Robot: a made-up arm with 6 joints.
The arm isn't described. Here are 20 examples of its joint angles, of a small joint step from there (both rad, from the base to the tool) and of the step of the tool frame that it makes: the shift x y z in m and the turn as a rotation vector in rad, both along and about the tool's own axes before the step.
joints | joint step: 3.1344 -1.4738 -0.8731 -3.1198 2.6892 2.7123 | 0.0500 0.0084 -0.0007 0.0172 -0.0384 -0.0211
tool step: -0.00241 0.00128 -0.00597 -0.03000 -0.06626 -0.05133
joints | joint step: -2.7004 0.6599 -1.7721 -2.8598 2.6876 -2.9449 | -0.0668 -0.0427 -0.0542 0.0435 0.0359 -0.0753
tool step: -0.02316 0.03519 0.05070 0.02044 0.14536 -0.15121
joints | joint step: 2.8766 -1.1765 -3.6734 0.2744 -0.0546 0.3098 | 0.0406 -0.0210 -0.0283 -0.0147 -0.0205 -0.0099
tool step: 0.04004 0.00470 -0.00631 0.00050 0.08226 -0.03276
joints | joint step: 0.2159 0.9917 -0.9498 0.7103 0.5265 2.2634 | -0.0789 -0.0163 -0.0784 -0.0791 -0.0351 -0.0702
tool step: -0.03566 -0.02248 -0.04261 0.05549 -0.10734 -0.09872
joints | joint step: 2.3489 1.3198 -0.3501 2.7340 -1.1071 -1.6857 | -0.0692 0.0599 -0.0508 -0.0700 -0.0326 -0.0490
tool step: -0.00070 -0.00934 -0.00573 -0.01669 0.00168 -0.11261
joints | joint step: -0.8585 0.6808 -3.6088 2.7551 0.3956 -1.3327 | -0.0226 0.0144 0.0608 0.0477 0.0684 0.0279
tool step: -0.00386 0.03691 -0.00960 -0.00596 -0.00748 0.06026
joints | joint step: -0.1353 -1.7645 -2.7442 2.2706 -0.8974 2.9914 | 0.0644 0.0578 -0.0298 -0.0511 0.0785 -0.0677
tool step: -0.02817 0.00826 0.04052 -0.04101 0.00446 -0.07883
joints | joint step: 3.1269 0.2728 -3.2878 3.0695 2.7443 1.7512 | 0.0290 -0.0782 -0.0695 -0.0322 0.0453 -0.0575
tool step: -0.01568 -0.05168 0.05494 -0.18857 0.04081 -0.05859
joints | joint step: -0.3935 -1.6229 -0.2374 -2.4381 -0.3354 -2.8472 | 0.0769 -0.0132 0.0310 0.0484 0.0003 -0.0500
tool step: -0.02464 -0.00652 0.00246 0.04501 -0.07689 0.00156
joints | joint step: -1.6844 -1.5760 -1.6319 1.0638 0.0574 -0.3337 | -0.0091 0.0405 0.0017 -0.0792 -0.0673 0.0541
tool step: -0.01361 0.01126 0.00984 -0.04973 0.03140 -0.03332
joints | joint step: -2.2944 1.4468 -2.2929 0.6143 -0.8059 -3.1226 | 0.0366 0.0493 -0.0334 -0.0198 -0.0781 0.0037
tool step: 0.01942 0.01281 -0.01622 -0.04301 -0.04865 -0.01570
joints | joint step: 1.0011 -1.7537 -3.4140 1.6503 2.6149 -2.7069 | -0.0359 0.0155 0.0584 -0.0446 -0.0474 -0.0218
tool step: -0.03352 -0.02672 0.00391 -0.05222 0.00289 0.04333
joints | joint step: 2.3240 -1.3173 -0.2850 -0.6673 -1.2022 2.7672 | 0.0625 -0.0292 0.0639 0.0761 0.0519 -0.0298
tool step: -0.00133 0.01925 -0.00321 0.02412 0.05649 0.06530
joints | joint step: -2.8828 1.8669 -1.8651 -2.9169 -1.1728 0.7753 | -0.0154 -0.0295 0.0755 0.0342 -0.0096 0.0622
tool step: 0.00554 -0.01032 0.01231 0.01036 0.06776 0.09101
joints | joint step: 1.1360 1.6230 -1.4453 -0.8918 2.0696 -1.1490 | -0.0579 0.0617 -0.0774 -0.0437 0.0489 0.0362
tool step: -0.00615 0.01357 0.00210 0.03486 -0.00005 0.03510
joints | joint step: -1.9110 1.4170 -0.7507 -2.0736 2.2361 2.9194 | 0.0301 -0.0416 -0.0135 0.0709 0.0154 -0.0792
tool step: 0.01127 -0.01131 0.01800 -0.07461 0.03825 -0.07613
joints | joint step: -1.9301 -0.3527 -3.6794 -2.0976 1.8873 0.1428 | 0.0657 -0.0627 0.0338 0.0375 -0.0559 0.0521
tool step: 0.01457 -0.00514 0.03463 0.07324 -0.01587 0.02996
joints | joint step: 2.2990 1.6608 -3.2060 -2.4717 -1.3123 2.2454 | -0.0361 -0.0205 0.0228 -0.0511 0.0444 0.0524
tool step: -0.00951 0.01995 -0.01273 -0.08557 -0.00181 0.06754
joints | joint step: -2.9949 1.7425 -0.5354 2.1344 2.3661 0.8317 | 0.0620 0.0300 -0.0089 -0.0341 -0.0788 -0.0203
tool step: 0.00380 -0.00081 -0.02228 0.06885 0.13072 0.00896
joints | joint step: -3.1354 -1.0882 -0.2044 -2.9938 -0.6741 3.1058 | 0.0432 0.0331 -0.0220 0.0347 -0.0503 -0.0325
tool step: -0.00291 -0.01639 -0.00055 0.04795 -0.06566 -0.04034
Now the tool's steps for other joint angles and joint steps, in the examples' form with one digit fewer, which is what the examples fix.
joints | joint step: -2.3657 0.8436 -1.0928 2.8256 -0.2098 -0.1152 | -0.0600 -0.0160 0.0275 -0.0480 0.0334 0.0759
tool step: 0.0145 -0.0176 0.0018 0.0090 -0.0171 0.0878
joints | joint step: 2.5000 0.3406 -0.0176 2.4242 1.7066 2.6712 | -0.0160 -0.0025 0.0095 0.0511 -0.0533 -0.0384
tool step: -0.0048 0.0006 -0.0067 -0.0329 -0.0803 -0.0372
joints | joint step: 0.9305 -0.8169 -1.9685 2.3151 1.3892 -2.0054 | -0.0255 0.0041 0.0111 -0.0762 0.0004 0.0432
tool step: -0.0131 -0.0015 -0.0049 0.0249 -0.0976 0.0307
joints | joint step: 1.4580 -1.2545 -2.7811 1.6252 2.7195 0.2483 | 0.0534 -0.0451 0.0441 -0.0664 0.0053 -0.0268
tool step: -0.0282 -0.0007 -0.0126 -0.0063 0.0388 0.0025
